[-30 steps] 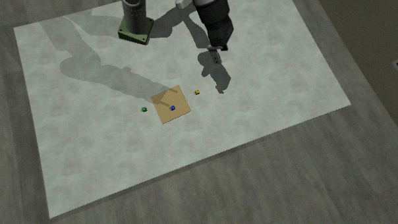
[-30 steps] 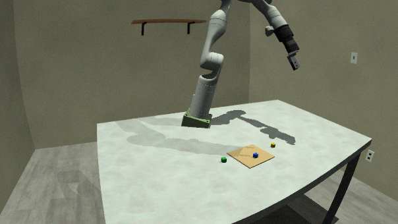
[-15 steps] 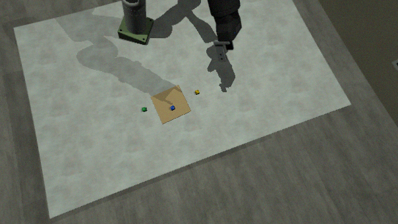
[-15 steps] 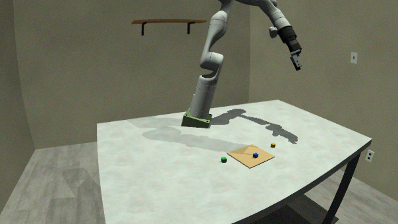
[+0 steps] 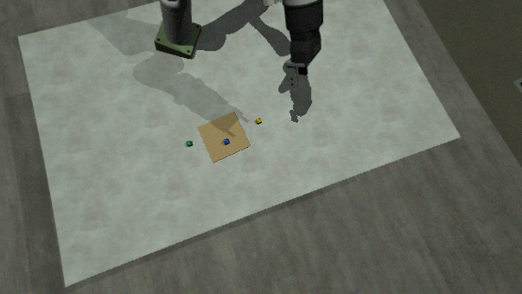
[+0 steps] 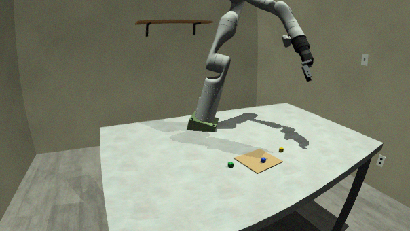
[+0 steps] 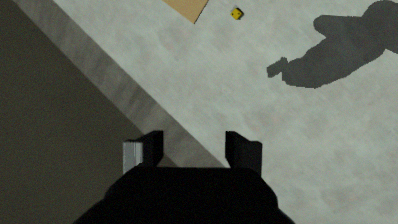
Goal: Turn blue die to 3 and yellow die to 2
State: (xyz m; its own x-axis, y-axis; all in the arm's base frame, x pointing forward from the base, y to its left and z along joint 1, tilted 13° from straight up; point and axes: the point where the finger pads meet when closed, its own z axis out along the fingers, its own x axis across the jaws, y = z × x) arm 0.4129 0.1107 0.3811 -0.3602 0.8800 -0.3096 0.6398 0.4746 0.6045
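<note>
Right now my hand is 320 mm above the yellow die, 80 mm to the left of it and 40 mm past it. Also, from my hand: tan mat (320 mm below, 210 mm to the right, 60 mm behind); then blue die (310 mm below, 220 mm to the right, 30 mm behind); then green die (330 mm to the right, 320 mm below, 90 mm behind).
</note>
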